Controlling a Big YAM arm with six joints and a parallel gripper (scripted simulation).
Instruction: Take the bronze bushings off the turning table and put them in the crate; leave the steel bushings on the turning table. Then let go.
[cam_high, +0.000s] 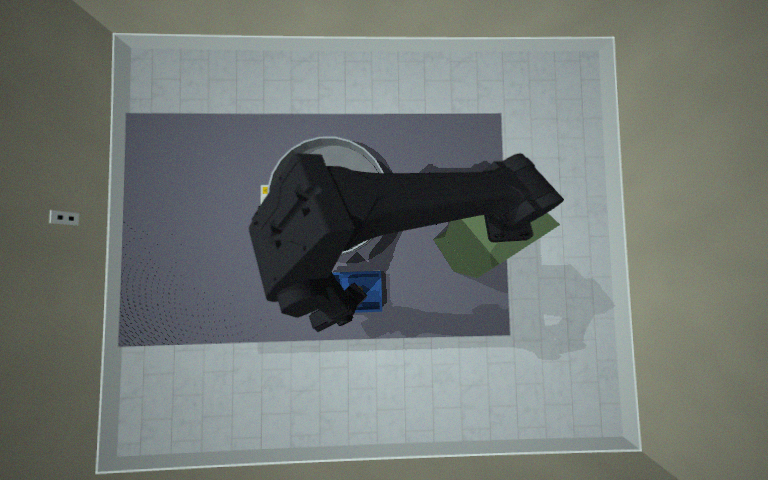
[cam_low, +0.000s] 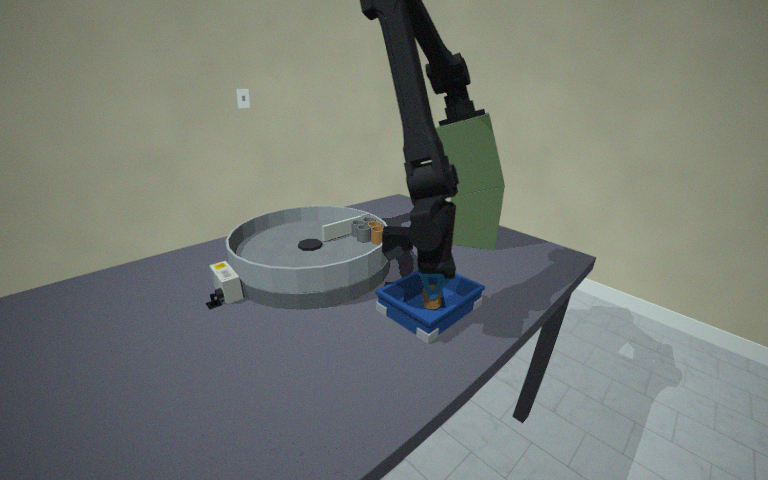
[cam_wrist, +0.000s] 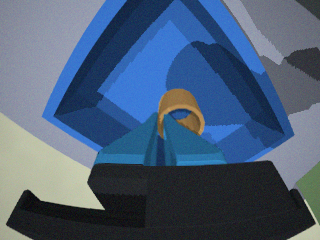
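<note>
My hand is 2 cm above the blue crate, 1 cm to the left of it and 1 cm past it. Also, from my hand: grey turning table: 36 cm to the right, 6 cm ahead, 1 cm above.
</note>
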